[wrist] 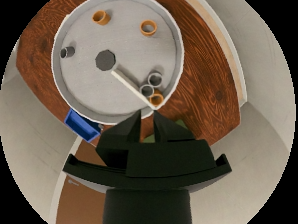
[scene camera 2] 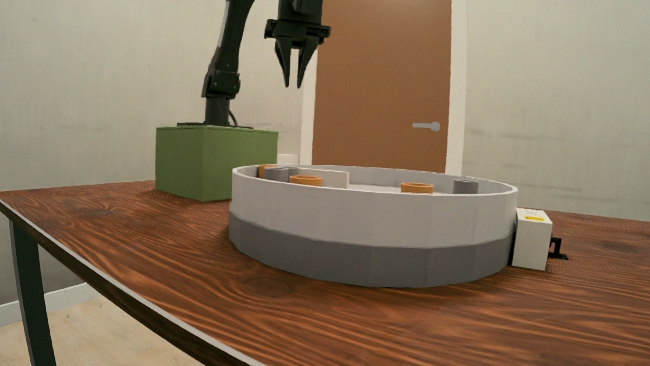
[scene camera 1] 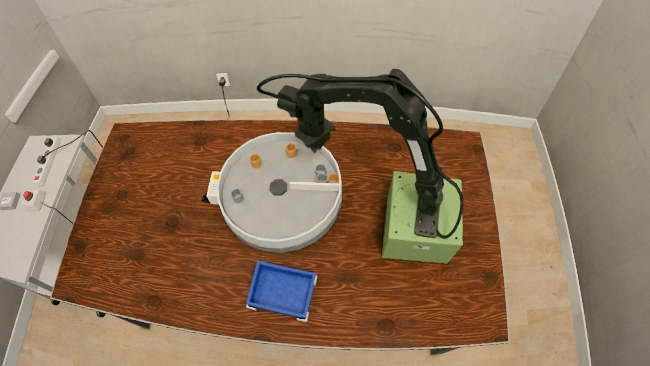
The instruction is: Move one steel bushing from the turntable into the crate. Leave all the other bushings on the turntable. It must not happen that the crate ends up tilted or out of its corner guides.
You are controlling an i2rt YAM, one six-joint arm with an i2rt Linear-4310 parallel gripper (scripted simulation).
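There is a grey turntable that I can see, and a blue crate as well. I see my gripper too, and it is also visible in scene camera 1 and in the wrist view.
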